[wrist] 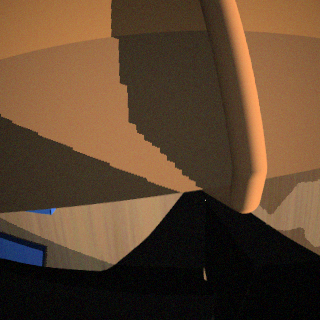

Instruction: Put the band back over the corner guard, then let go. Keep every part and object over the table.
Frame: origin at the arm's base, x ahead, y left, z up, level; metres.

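Seen in the pictures: gripper, between the fingertips: [198, 196].
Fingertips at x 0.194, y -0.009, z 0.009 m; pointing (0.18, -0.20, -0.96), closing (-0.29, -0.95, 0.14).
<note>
A point is followed by its place in that frame.
An orange, cord-like band [246, 110] @[x 0.224, y -0.014, z 0.051 m] runs down from the top edge, right of the middle in the wrist view, and bends at its rounded lower end. Behind it a large orange-tan body with a curved edge [65, 95] @[x 0.235, y 0.018, z 0.046 m] fills the upper part; I cannot tell whether it is the corner guard. My black gripper [198, 196] @[x 0.194, y -0.009, z 0.009 m] is shut, its fingertips together just below that body's lower edge, with nothing between them. The band's lower end lies to the right of the tips and overlaps the right finger in view; whether they touch is unclear.
Light wood-grained table [115, 232] @[x 0.143, y 0.044, z -0.100 m] shows below the large body. A blue panel with a dark rim [21, 251] @[x 0.148, y 0.128, z -0.092 m] lies at the lower left, with a small blue piece [46, 211] @[x 0.196, y 0.059, z -0.021 m] above it. Stepped dark shadows cross the large body.
</note>
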